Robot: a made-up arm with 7 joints.
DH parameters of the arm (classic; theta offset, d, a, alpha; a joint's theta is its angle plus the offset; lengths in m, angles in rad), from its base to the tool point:
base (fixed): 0.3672 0 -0.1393 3.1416
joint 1: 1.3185 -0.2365 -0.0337 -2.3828
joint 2: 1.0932 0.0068 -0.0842 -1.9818
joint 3: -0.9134 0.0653 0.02 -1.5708
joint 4: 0 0.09 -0.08 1.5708
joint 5: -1.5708 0 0.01 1.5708
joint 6: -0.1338 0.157 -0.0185 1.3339
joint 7: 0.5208 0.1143 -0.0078 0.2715
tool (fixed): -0.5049 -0.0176 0 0
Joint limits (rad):
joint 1: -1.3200..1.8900
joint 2: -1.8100..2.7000
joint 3: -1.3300..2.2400
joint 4: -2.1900..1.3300
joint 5: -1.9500..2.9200
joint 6: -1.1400..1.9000
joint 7: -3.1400..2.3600
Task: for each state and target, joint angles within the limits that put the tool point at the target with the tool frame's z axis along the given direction. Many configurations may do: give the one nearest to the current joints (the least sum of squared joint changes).
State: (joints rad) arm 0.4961 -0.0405 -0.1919 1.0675 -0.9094 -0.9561 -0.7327
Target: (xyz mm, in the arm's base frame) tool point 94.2 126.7 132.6 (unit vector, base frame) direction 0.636 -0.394 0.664
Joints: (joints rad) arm 0.2014 0.1910 -0.3364 0.6034 -0.5209 -1.1400 -0.9997
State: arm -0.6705 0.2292 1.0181 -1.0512 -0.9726 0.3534 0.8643
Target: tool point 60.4 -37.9 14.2 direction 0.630 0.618 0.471
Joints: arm -1.0737 0.6463 1.4519 -1.0042 -1.0430 0.1029 0.6564
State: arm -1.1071 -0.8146 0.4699 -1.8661 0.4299 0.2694 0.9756
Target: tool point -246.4 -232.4 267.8 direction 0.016 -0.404 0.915
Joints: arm -0.9060 -1.2994 -0.2774 -1.4462 0.5540 0.2463 0.8408
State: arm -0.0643 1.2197 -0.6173 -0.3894 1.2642 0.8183 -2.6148
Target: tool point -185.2 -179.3 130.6 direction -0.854 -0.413 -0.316
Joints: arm 0.5135 1.1481 -0.9471 -0.8523 1.0094 1.4769 -2.4192
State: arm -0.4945 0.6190 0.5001 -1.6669 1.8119 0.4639 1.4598
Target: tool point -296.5 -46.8 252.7 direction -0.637 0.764 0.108
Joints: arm -0.4142 0.7947 0.4424 -1.5882 1.8942 0.7647 0.7326
